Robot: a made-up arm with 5 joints. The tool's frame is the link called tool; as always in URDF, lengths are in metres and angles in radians. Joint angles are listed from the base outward. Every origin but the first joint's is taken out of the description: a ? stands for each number. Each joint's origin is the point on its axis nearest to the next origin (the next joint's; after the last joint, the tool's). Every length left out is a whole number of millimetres.
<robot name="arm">
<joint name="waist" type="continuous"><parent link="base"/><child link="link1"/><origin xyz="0.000 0.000 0.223"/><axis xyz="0 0 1"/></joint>
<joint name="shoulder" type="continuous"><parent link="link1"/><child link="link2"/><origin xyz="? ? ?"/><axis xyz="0 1 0"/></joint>
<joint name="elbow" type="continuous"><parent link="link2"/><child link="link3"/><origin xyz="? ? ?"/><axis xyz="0 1 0"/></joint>
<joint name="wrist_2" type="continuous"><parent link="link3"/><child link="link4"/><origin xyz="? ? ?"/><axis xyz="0 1 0"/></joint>
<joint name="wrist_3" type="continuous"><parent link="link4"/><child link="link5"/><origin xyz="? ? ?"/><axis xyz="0 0 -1"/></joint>
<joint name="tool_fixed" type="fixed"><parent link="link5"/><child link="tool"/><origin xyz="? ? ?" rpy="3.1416 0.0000 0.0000"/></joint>
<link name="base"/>
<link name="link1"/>
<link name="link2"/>
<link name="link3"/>
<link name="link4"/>
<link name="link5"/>
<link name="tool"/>
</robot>
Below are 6 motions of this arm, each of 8 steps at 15 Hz.
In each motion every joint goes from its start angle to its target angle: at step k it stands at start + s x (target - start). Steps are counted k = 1, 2, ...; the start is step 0. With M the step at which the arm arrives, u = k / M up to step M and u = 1 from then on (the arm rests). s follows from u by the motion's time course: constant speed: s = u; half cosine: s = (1 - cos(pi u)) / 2; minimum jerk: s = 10 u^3 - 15 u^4 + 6 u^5.
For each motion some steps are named. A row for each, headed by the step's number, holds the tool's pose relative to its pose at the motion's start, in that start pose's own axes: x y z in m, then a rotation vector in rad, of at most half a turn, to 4 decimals.
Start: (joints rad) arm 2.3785 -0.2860 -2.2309 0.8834 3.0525
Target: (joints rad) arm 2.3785 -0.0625 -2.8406 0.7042 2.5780
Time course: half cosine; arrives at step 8
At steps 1, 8:
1: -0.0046 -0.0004 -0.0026 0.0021 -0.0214 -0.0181
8: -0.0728 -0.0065 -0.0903 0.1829 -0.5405 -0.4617

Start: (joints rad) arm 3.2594 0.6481 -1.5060 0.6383 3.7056
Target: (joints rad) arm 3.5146 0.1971 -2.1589 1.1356 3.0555
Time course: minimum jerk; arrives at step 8
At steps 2, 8:
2: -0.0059 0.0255 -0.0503 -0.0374 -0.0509 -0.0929
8: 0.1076 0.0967 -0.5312 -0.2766 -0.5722 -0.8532

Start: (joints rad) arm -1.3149 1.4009 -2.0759 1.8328 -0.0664
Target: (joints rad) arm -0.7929 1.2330 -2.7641 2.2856 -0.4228
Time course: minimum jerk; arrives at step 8
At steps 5, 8:
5: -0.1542 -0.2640 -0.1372 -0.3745 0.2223 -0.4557
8: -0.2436 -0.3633 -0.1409 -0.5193 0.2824 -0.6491

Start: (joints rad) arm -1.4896 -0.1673 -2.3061 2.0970 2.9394
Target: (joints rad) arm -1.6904 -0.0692 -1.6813 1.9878 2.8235
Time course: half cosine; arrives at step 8
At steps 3, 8:
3: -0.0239 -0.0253 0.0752 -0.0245 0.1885 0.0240
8: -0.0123 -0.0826 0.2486 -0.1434 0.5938 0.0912

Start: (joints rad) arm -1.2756 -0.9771 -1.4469 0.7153 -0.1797
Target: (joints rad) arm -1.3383 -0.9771 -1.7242 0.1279 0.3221
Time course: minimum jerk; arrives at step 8
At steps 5, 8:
5: 0.0822 0.0067 -0.1281 -0.0404 0.6297 0.3315
8: 0.0978 0.0027 -0.1839 0.0072 0.8735 0.4349

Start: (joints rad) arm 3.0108 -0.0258 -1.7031 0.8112 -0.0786
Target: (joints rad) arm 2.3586 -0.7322 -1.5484 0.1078 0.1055
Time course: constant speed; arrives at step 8
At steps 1, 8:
1: 0.0050 0.0374 -0.0663 -0.0789 0.1519 0.0673
8: -0.1224 0.0011 -0.5176 -0.6802 1.2189 0.1710

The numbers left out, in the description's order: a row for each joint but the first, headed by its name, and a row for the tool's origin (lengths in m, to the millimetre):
shoulder: 0.000 0.000 0.000
elbow: 0.075 0.000 0.400
wrist_2: 0.068 0.000 -0.303
wrist_3: 0.090 0.000 -0.115
tool: 0.000 0.000 0.000

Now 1 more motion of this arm.
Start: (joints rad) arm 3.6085 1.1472 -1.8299 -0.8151 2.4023
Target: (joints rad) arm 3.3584 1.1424 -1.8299 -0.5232 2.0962
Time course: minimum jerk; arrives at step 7
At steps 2, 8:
2: 0.0219 -0.0174 0.0032 -0.0026 0.0549 -0.0409
8: 0.1557 -0.1190 -0.0032 -0.0687 0.3710 -0.2486

